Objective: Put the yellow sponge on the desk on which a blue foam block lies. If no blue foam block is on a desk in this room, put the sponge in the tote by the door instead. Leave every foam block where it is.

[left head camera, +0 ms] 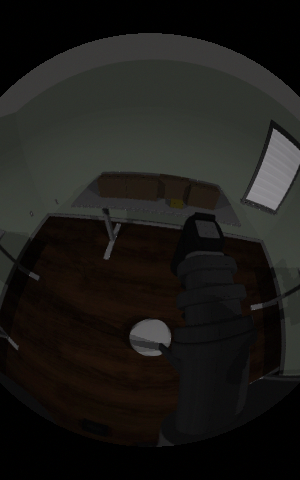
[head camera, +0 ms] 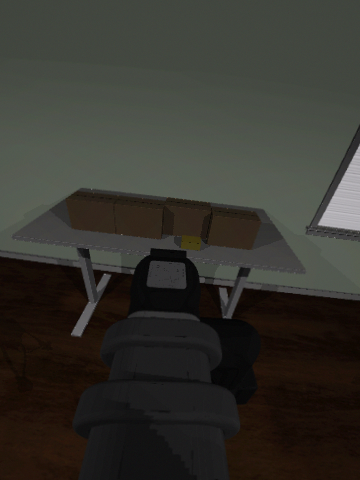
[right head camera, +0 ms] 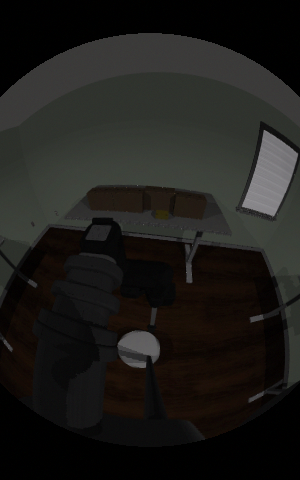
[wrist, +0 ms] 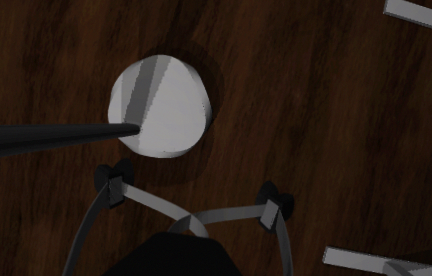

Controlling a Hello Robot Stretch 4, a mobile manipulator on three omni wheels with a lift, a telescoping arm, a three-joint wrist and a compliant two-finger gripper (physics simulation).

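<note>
The yellow sponge (head camera: 191, 243) (left head camera: 177, 203) (right head camera: 161, 215) lies on a grey-white desk (head camera: 280, 252) (left head camera: 82, 202) (right head camera: 220, 225) against the wall, near its front edge and in front of brown boxes. My gripper (wrist: 196, 186) is open, with its two fingertips well apart and dark wooden floor below them in the wrist view. It holds nothing and is apart from the sponge, on the near side of the desk. In the head view the arm and wrist hide part of the desk's front. No blue foam block and no tote show in these views.
Several brown boxes (head camera: 139, 219) (left head camera: 142, 188) (right head camera: 129, 201) stand in a row along the desk. A white round object (left head camera: 150, 330) (right head camera: 137, 341) (wrist: 175, 110) is on the floor near the arm. Metal feet (left head camera: 257, 306) (right head camera: 257, 319) (wrist: 350, 257) stand at the sides. A window (head camera: 345, 205) (left head camera: 274, 172) (right head camera: 267, 175) is at the right.
</note>
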